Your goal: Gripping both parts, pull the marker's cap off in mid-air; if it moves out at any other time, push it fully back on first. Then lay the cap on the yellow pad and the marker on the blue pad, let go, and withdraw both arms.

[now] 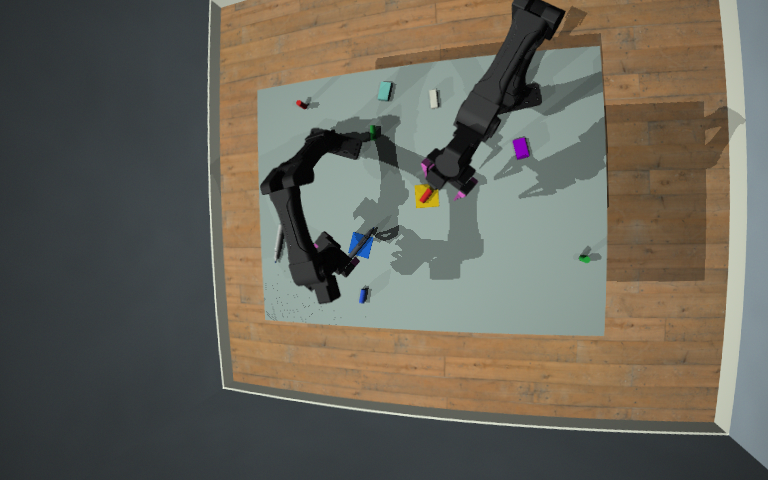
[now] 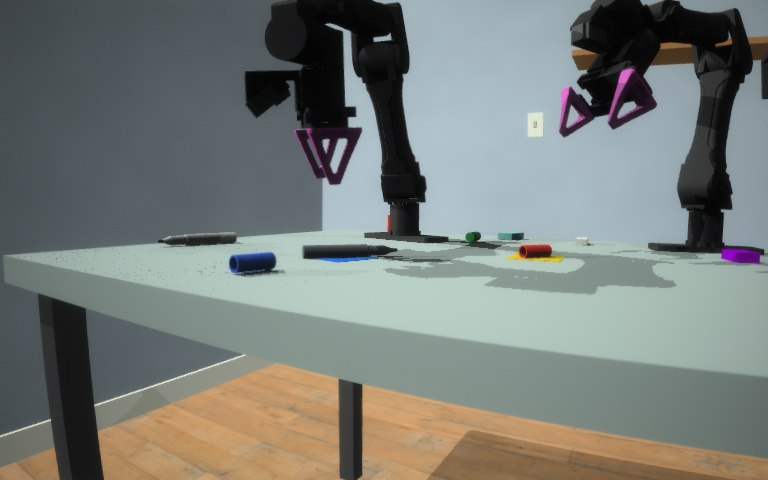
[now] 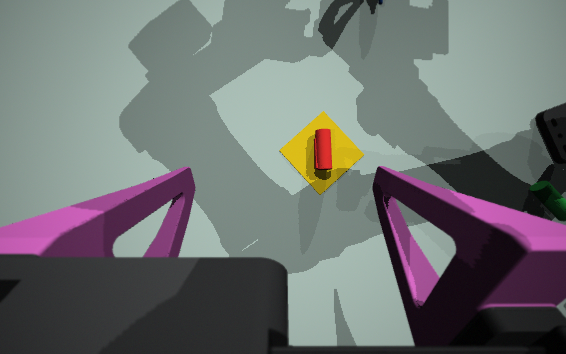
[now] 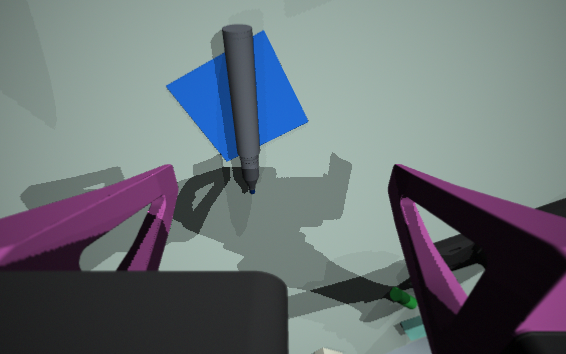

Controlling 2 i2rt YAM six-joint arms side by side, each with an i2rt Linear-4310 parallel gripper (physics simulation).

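Places are measured from the left arm's base along level axes (x ahead, y left, z up), in metres.
Pixels of known places: left gripper, fingertip midpoint: (image 1: 441, 188) (image 2: 584, 130) (image 3: 283, 176); right gripper, fingertip midpoint: (image 1: 343, 248) (image 2: 327, 181) (image 4: 283, 176); left arm's base, origin of the base link: (image 1: 507, 101) (image 2: 704, 251); right arm's base, origin of the base link: (image 1: 334, 143) (image 2: 404, 239).
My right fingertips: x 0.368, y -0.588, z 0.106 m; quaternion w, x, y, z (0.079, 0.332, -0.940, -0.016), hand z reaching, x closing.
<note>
For each thing: its top centre in the pictures, then the offset to it from my right fingertips.
- yellow pad, middle of its top: (image 3: 321, 152) (image 2: 536, 257) (image 1: 426, 195) 0.105 m down, 0.122 m back, 0.280 m left
- dark grey marker, middle of its top: (image 4: 246, 133) (image 2: 351, 244) (image 1: 361, 242) 0.088 m down, 0.009 m back, 0.034 m left
- blue pad, middle of its top: (image 4: 242, 105) (image 2: 342, 257) (image 1: 360, 245) 0.105 m down, 0.001 m ahead, 0.024 m left
- blue cap, middle of its top: (image 2: 252, 253) (image 1: 362, 296) 0.085 m down, 0.176 m ahead, 0.002 m left
- second grey marker, middle of its top: (image 2: 197, 233) (image 1: 277, 244) 0.086 m down, 0.058 m back, 0.295 m right
- teal block, middle of its top: (image 4: 417, 332) (image 2: 511, 232) (image 1: 384, 90) 0.091 m down, 0.499 m back, 0.207 m left
- white block, middle of its top: (image 2: 582, 238) (image 1: 433, 98) 0.094 m down, 0.430 m back, 0.362 m left
- purple block, middle of its top: (image 2: 740, 251) (image 1: 521, 148) 0.091 m down, 0.209 m back, 0.598 m left
The red cap (image 1: 425, 195) (image 2: 535, 250) (image 3: 323, 149) lies on its side on the yellow pad (image 1: 433, 202) (image 2: 557, 258) (image 3: 295, 150). The dark grey marker (image 1: 362, 243) (image 2: 339, 251) (image 3: 372, 5) (image 4: 242, 95), uncapped with its tip showing, lies across the blue pad (image 1: 365, 253) (image 2: 339, 259) (image 4: 280, 95); both its ends reach past the pad. My left gripper (image 2: 586, 131) (image 3: 283, 176) is open and empty, high above the yellow pad. My right gripper (image 2: 327, 180) (image 4: 283, 176) is open and empty, above the table near the marker.
A blue cap (image 1: 363, 295) (image 2: 252, 262) and a second grey marker (image 1: 278, 243) (image 2: 201, 238) lie on the table. Green caps (image 1: 372, 132) (image 1: 584, 258), another red cap (image 1: 301, 104), a teal block (image 1: 385, 91), a white block (image 1: 433, 98) and a purple block (image 1: 521, 148) stand farther off.
</note>
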